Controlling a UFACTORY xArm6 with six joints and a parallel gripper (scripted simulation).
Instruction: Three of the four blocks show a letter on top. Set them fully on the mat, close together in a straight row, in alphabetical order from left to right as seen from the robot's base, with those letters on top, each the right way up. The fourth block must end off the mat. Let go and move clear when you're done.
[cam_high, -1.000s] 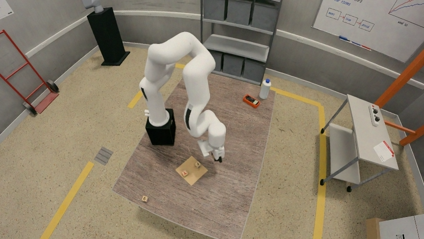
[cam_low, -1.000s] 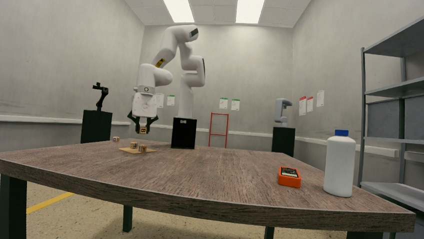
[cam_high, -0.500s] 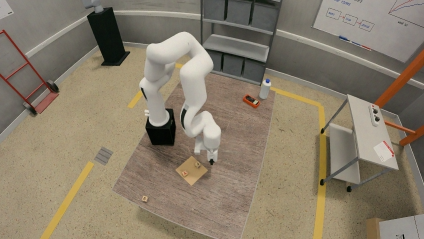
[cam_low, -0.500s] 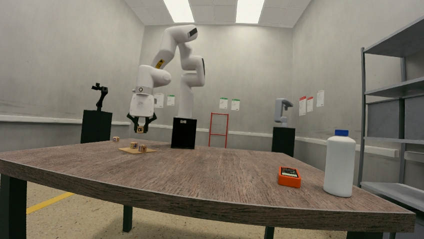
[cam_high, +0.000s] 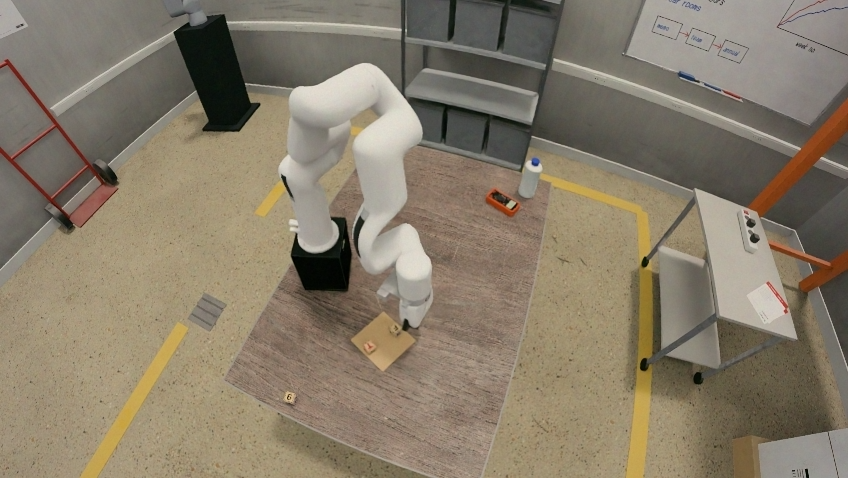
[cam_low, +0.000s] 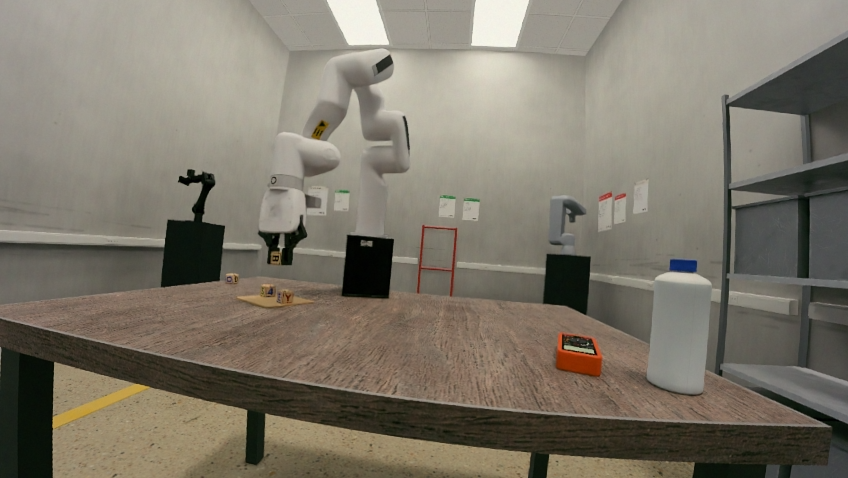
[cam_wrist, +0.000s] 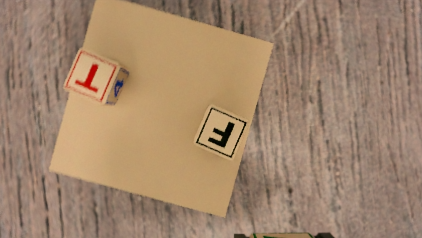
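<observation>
The tan mat is 90 mm behind my hand, 40 mm to the right of it and 120 mm below it. Also, from my hand: white bottle (350 mm ahead, 670 mm to the left, 40 mm below).
</observation>
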